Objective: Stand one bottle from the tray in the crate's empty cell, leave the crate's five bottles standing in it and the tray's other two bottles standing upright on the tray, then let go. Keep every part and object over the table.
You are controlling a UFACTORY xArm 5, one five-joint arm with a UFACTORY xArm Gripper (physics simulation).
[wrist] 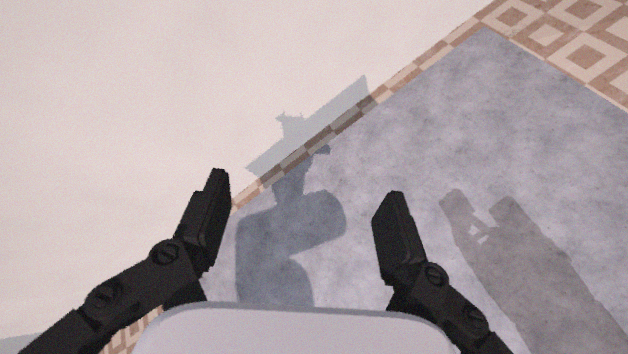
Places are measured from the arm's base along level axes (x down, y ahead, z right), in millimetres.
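Pixels of known places: gripper, fingertip midpoint: (307, 196).
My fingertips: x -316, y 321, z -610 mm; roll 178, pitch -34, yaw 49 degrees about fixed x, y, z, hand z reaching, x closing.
Behind a point stands the place of what it marks.
My gripper (307, 196) @(y 321, x -316, z -610 mm) is open in the wrist view, its two black fingers wide apart with no object between them. The left finger shows against the pale surface and the edge of the grey-blue one, the right finger over the mottled grey-blue surface. The tray, the crate and the bottles do not show in this view, so where the gripper is relative to them cannot be told.
A mottled grey-blue surface (500, 125) @(y 602, x 25, z -633 mm) has a corner at the upper right. A brown-and-cream patterned surface (585, 55) lies beyond its edges, and a plain pale surface (125, 100) fills the upper left. Dark shadows of the arm and gripper fall across them.
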